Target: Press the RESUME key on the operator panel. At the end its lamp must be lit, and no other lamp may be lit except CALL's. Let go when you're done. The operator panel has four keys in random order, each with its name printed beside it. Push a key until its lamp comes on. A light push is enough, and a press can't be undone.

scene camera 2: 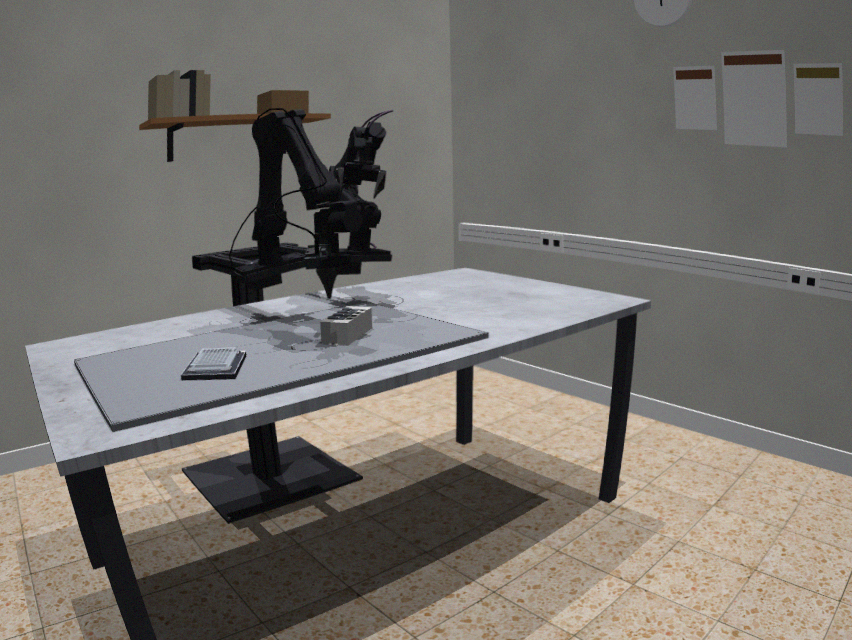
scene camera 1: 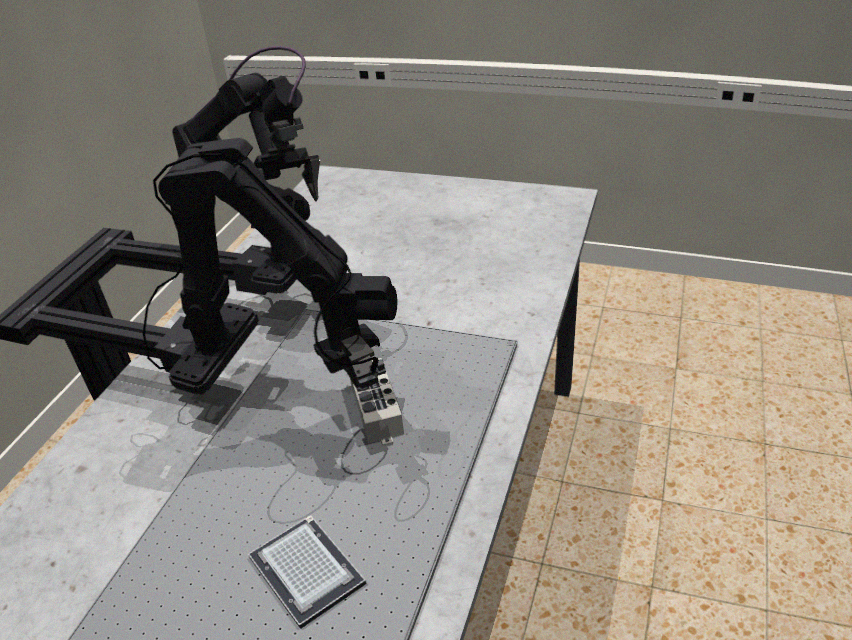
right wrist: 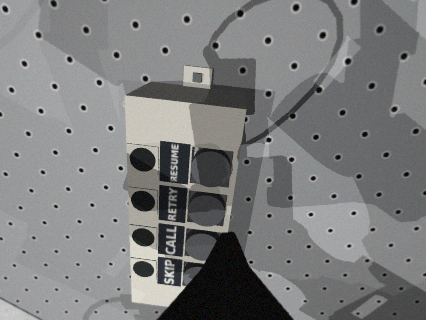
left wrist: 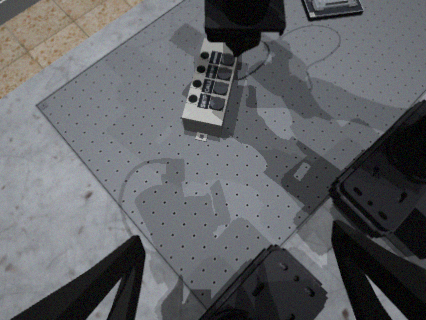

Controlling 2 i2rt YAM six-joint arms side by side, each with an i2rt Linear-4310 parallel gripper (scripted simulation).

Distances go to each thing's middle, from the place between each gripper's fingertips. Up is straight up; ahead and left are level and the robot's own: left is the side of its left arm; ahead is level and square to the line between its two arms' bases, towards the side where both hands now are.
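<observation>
My right hand's sitting 60 mm above the operator panel (scene camera 2: 344, 330) and 30 mm to the right of it. As for the well plate (scene camera 1: 302, 572), it's 90 mm below that right hand, 330 mm to the right of it and 40 mm ahead of it.
My left gripper (scene camera 1: 294, 204), meanwhile, is 290 mm above the operator panel, 190 mm to the left of it and 200 mm short of it. And the well plate, if you count from my left hand, is 320 mm below, 240 mm ahead of it and 550 mm to the right of it.
</observation>
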